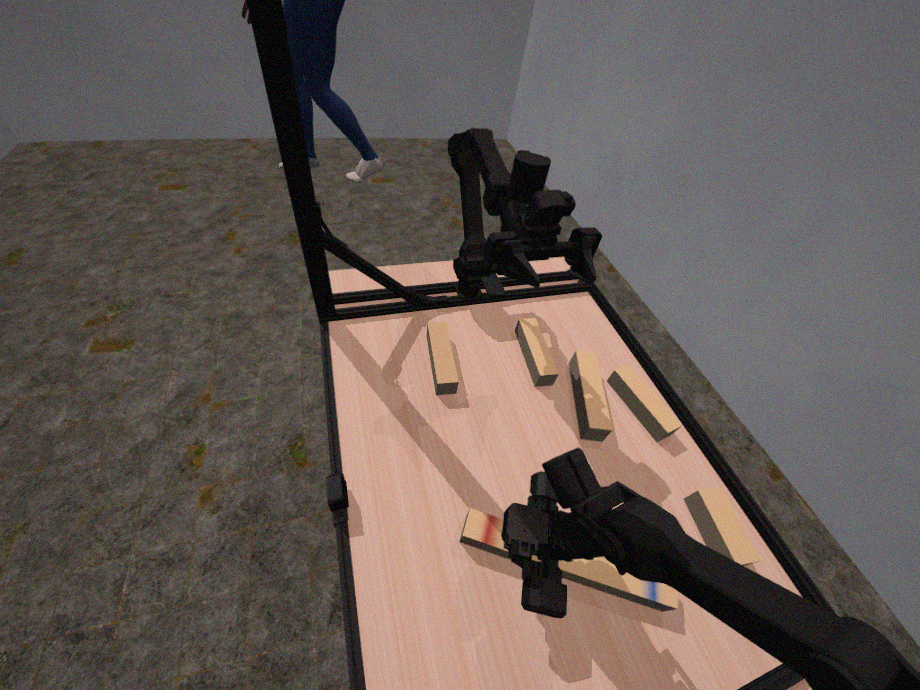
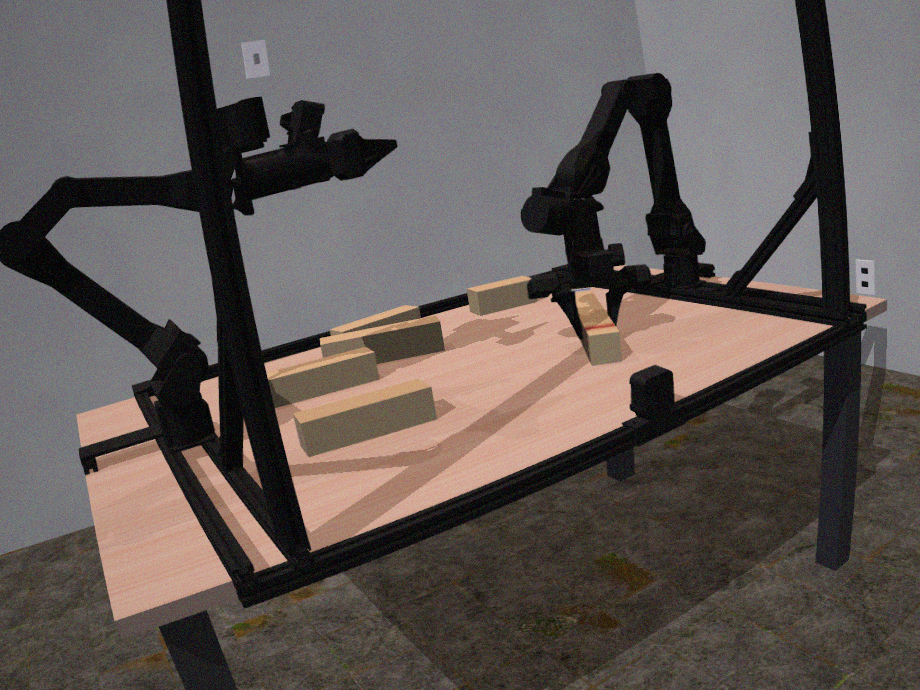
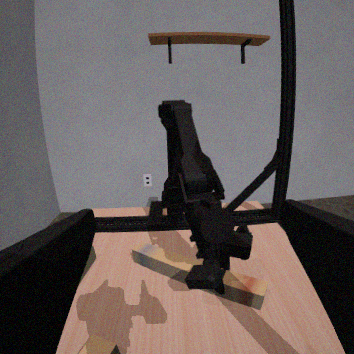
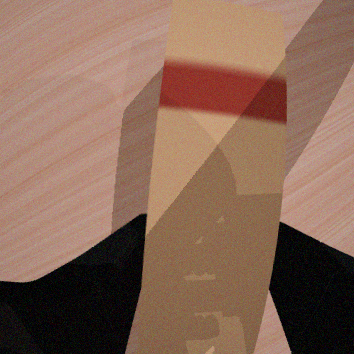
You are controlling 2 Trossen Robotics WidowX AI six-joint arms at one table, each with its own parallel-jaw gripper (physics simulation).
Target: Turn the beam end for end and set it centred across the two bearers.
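Where they show: left gripper, fingertip midpoint: (image 1: 567, 282) (image 2: 382, 146) (image 3: 188, 214); right gripper, fingertip midpoint: (image 3: 224, 285) (image 4: 201, 222); left arm's base, link origin: (image 1: 467, 290) (image 2: 188, 440); right arm's base, link origin: (image 2: 683, 284) (image 3: 175, 219).
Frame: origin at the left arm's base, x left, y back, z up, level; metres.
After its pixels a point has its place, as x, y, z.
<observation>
The beam (image 1: 485, 530) {-0.151, -0.577, 0.025} (image 2: 600, 338) {-0.174, -0.552, 0.019} (image 3: 154, 254) {0.058, -0.696, 0.025} (image 4: 218, 168) {-0.122, -0.593, 0.025} is a long wooden bar with a red band near one end and a blue band near the other. It lies low at the near part of the table. My right gripper (image 1: 538, 548) (image 2: 592, 308) (image 3: 224, 285) {-0.103, -0.604, -0.004} (image 4: 201, 222) {-0.103, -0.604, -0.004} reaches down over its middle, and its fingers press both long sides. My left gripper (image 1: 526, 262) (image 3: 188, 214) {-0.004, -0.350, 0.325} is open and empty, folded back at its base at the far end. Two short wooden blocks (image 1: 442, 356) {-0.130, -0.224, 0.025} (image 1: 535, 349) {0.084, -0.244, 0.025} (image 2: 364, 414) {-0.148, -0.200, 0.014} (image 2: 323, 373) {0.073, -0.231, 0.013} lie side by side near the left arm.
More wooden blocks (image 1: 589, 393) {0.148, -0.382, 0.031} (image 1: 644, 403) {0.262, -0.428, 0.025} (image 1: 720, 523) {0.253, -0.677, 0.028} (image 2: 385, 338) {0.139, -0.367, 0.020} (image 2: 500, 295) {0.245, -0.663, 0.011} lie along the right side of the table. A black frame (image 1: 334, 425) (image 2: 526, 482) rims the table, with a tall post (image 1: 286, 137) {-0.366, -0.037, 0.397} (image 2: 218, 260) {-0.380, -0.018, 0.257}. A person walks in the background.
</observation>
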